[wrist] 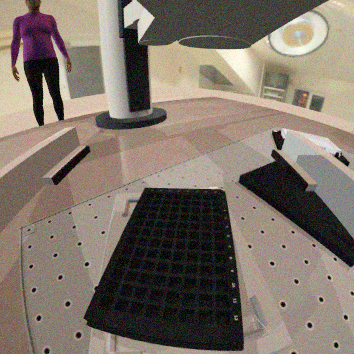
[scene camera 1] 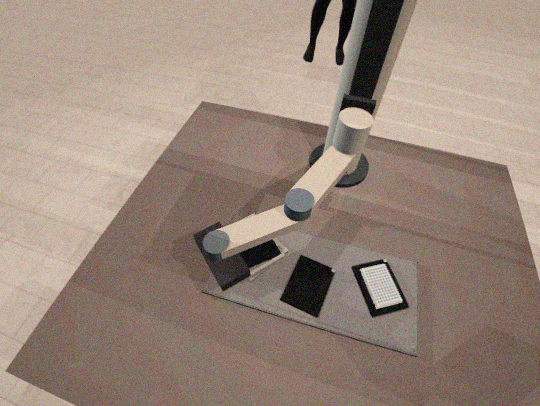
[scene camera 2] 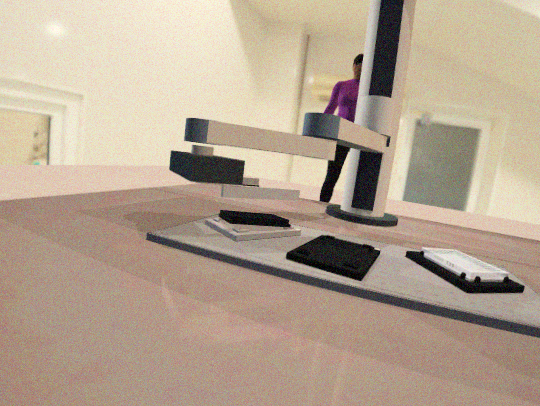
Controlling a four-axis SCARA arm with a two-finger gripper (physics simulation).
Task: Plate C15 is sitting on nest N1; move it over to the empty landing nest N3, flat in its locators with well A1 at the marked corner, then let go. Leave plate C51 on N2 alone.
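The black plate C15 [scene camera 1: 262,253] [scene camera 2: 255,219] [wrist: 175,260] rests on the light nest N3 [scene camera 2: 265,236] [wrist: 272,332], visibly turned relative to it. Two locators show beside it in the wrist view; I cannot tell whether it lies fully flat. Its printed numbers run to 12 at the near right, and a pale mark shows at its far right corner. My gripper [scene camera 2: 270,187] [wrist: 179,137] is wide open and empty above the plate, fingers apart from it. The black nest N1 [scene camera 1: 307,286] [scene camera 2: 335,256] [wrist: 290,205] holds no plate. White plate C51 [scene camera 1: 381,286] [scene camera 2: 467,265] sits on black nest N2 [scene camera 1: 390,309] [scene camera 2: 495,288].
All three nests stand on a grey perforated board [scene camera 1: 345,327] [scene camera 2: 400,297] [wrist: 55,300]. The arm's column [scene camera 1: 345,100] [scene camera 2: 367,115] [wrist: 112,65] stands behind the board. A person in purple [scene camera 2: 345,97] [wrist: 37,35] stands beyond the column.
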